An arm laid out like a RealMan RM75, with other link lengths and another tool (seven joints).
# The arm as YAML. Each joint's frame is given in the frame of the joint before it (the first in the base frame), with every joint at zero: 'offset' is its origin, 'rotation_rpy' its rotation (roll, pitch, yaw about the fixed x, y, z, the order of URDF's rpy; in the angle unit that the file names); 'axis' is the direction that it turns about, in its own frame. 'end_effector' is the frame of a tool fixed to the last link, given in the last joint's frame.
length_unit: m
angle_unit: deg
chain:
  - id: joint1
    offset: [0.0, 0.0, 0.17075]
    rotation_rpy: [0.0, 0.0, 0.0]
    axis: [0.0, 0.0, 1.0]
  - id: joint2
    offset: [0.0, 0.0, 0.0]
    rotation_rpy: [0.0, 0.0, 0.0]
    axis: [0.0, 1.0, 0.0]
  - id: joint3
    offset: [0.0, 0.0, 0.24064]
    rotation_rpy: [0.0, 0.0, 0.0]
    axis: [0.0, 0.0, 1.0]
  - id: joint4
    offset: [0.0, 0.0, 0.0]
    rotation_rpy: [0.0, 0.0, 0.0]
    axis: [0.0, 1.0, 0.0]
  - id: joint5
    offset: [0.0, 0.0, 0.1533]
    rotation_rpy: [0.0, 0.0, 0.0]
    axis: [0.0, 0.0, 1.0]
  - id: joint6
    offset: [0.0, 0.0, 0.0]
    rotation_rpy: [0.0, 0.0, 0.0]
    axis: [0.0, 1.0, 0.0]
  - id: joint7
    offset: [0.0, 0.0, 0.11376]
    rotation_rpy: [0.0, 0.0, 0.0]
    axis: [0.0, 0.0, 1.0]
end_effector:
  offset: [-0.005, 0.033, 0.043]
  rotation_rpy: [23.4, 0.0, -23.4]
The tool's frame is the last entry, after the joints.
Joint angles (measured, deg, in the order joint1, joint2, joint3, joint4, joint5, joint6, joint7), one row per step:
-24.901, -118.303, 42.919, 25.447, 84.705, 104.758, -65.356
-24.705, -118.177, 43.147, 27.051, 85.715, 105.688, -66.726
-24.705, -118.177, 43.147, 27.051, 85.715, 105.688, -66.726
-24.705, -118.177, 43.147, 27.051, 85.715, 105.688, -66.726
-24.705, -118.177, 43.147, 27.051, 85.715, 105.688, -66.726
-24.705, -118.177, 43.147, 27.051, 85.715, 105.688, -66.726
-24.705, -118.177, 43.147, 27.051, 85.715, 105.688, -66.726
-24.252, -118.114, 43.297, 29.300, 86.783, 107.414, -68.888
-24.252, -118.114, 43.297, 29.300, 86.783, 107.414, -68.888
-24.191, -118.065, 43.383, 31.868, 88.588, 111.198, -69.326
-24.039, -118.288, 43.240, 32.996, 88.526, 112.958, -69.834
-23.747, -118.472, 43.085, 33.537, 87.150, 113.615, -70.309
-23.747, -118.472, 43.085, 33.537, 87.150, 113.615, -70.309
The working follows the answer.
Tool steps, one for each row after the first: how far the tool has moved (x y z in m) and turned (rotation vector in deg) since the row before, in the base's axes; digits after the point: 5 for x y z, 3 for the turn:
0.00010, -0.00300, 0.00159, -1.251, 0.766, -1.138
0.00000, 0.00000, 0.00000, 0.000, 0.000, 0.000
0.00000, 0.00000, 0.00000, 0.000, 0.000, 0.000
0.00000, 0.00000, 0.00000, 0.000, 0.000, 0.000
0.00000, 0.00000, 0.00000, 0.000, 0.000, 0.000
0.00000, 0.00000, 0.00000, 0.000, 0.000, 0.000
0.00044, -0.00525, 0.00319, -1.790, 0.485, -1.450
0.00000, 0.00000, 0.00000, 0.000, 0.000, 0.000
0.00212, -0.00987, 0.00331, -1.516, 0.861, -4.538
0.00203, -0.00409, 0.00251, -0.364, -0.593, -1.619
0.00175, -0.00063, 0.00329, 0.678, -1.307, -0.195
0.00000, 0.00000, 0.00000, 0.000, 0.000, 0.000

Tool pose at each row, in the base's axes (x y z in m, rotation vector in deg; rounded; the steps above come from the unrounded poses):
-0.16956, 0.22077, -0.04751, -123.662, -66.169, -70.344
-0.16946, 0.21777, -0.04592, -125.803, -65.842, -69.479
-0.16946, 0.21777, -0.04592, -125.803, -65.842, -69.479
-0.16946, 0.21777, -0.04592, -125.803, -65.842, -69.479
-0.16946, 0.21777, -0.04592, -125.803, -65.842, -69.479
-0.16946, 0.21777, -0.04592, -125.803, -65.842, -69.479
-0.16946, 0.21777, -0.04592, -125.803, -65.842, -69.479
-0.16903, 0.21251, -0.04273, -128.495, -65.761, -68.888
-0.16903, 0.21251, -0.04273, -128.495, -65.761, -68.888
-0.16690, 0.20264, -0.03942, -133.664, -62.146, -69.036
-0.16487, 0.19856, -0.03691, -135.039, -60.955, -70.283
-0.16312, 0.19793, -0.03362, -134.202, -60.571, -72.221
-0.16312, 0.19793, -0.03362, -134.202, -60.571, -72.221

